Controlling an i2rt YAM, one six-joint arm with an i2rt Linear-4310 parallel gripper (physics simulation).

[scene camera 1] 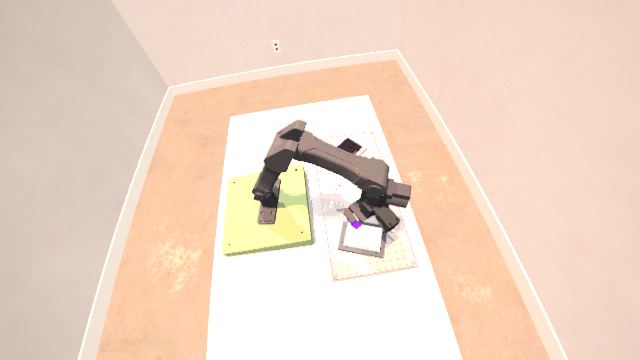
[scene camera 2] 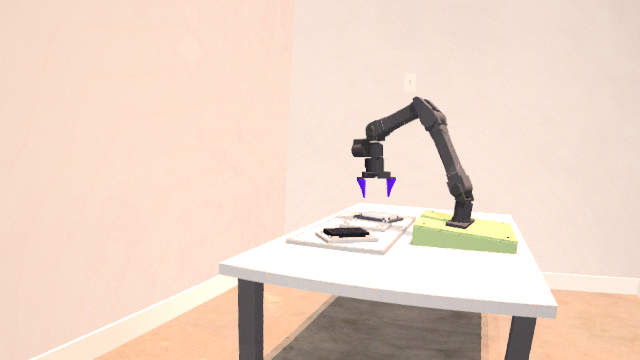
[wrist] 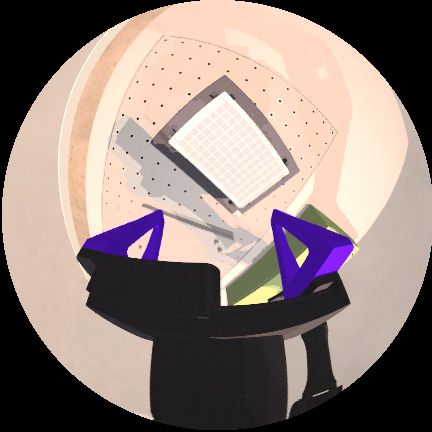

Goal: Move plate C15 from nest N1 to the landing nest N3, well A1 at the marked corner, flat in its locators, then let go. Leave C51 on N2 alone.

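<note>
My gripper [scene camera 2: 376, 196] [wrist: 217, 214] is open and empty, its purple fingers pointing down, high above the perforated board. In scene camera 1 the arm partly hides it. A white plate [scene camera 1: 362, 236] [wrist: 230, 150] lies in the grey nest [scene camera 1: 362, 252] [wrist: 193, 111], ahead of the fingertips in the wrist view. A black plate [scene camera 1: 349, 146] [scene camera 2: 346, 232] lies on a pale nest [scene camera 2: 352, 239] at the board's other end. A pale nest [scene camera 2: 367, 226] [wrist: 192, 242] with pins stands between them and bears no plate. Plate and nest labels are not readable.
The perforated board [scene camera 1: 400, 260] [scene camera 2: 382, 249] [wrist: 150, 95] lies on the white table [scene camera 1: 270, 305] [scene camera 2: 425, 280]. The arm's base stands on a yellow-green block [scene camera 1: 250, 232] [scene camera 2: 462, 241] [wrist: 272, 265] beside the board. The arm spans over the middle nest in scene camera 1.
</note>
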